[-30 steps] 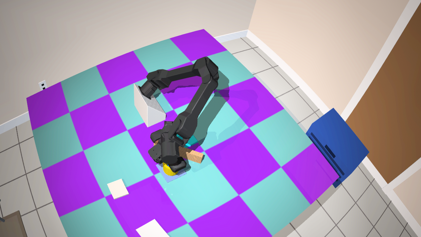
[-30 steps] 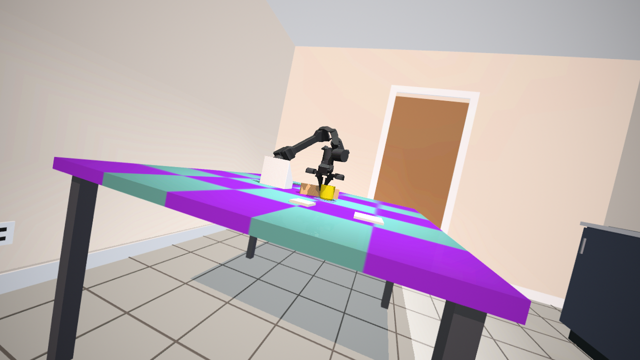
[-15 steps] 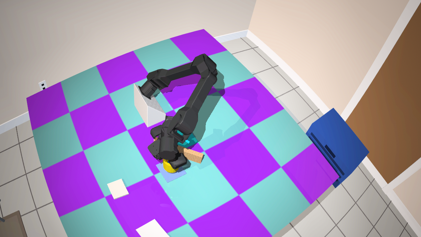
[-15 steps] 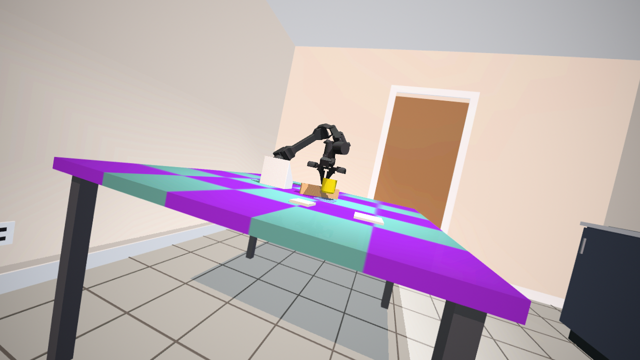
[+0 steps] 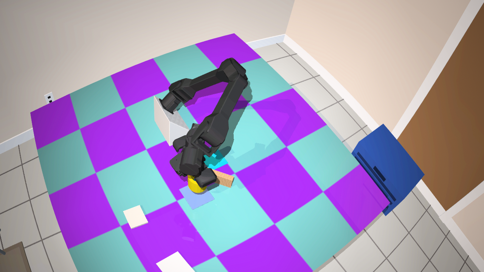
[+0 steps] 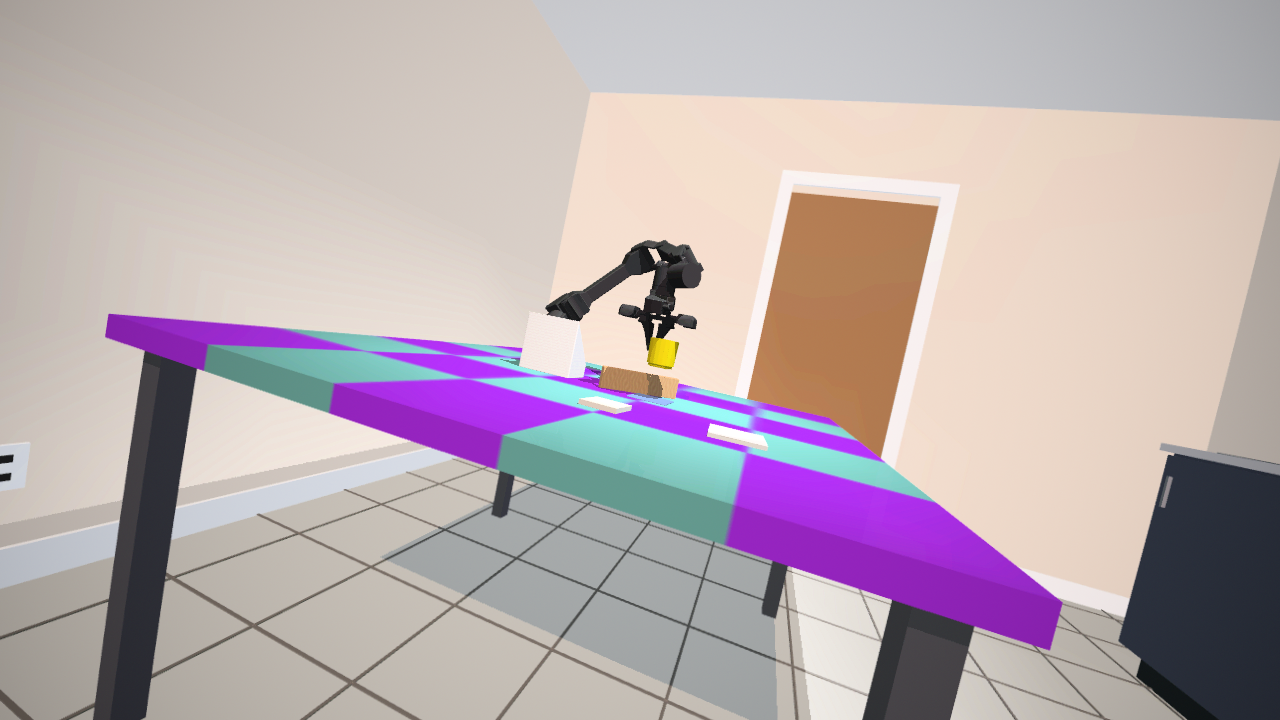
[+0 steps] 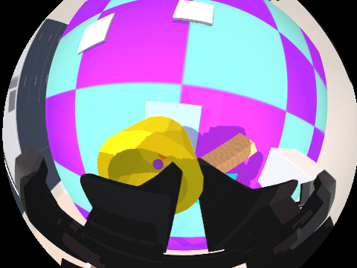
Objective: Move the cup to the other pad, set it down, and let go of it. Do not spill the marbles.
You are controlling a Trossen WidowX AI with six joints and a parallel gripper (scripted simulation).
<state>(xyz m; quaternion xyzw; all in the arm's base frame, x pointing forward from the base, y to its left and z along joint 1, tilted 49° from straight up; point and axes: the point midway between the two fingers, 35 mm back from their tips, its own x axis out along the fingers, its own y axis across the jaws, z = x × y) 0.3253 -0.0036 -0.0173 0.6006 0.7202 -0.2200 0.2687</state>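
Now: gripper tip 100 mm past the cyan pad, 130 mm to the right of it and 120 mm above it. The rest, counted from my gripper tip: purple marble: 30 mm ahead, 20 mm to the left, 20 mm below; red marble: 20 mm ahead, 10 mm to the right, 20 mm below; yellow cup: 20 mm ahead.
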